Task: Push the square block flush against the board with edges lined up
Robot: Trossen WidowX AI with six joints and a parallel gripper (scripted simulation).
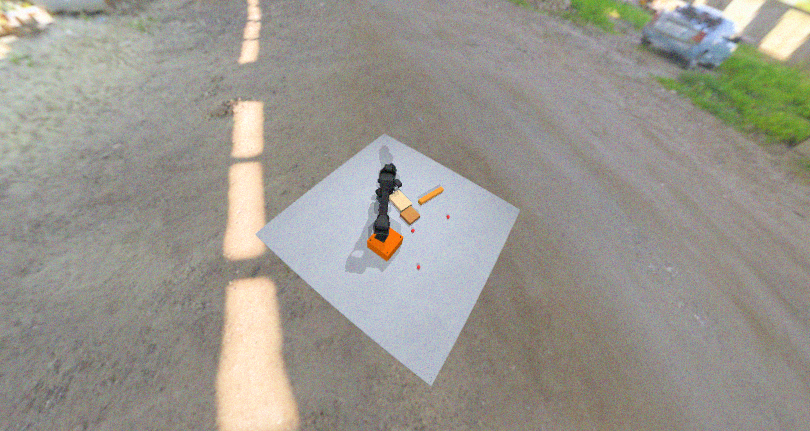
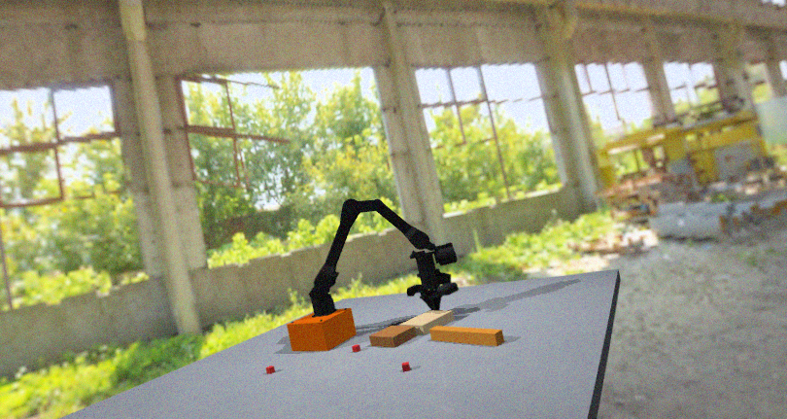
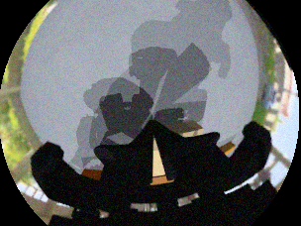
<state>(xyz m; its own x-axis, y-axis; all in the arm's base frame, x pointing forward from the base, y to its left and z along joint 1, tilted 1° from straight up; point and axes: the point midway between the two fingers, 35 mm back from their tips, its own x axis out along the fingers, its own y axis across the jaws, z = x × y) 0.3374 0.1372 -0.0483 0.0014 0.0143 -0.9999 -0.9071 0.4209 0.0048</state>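
Right now the pale tan flat block is 90 mm to the right of my gripper tip. From my gripper tip the other things lie so: long orange board 150 mm ahead, 270 mm to the right, 10 mm above; then brown square block 80 mm behind, 210 mm to the right.
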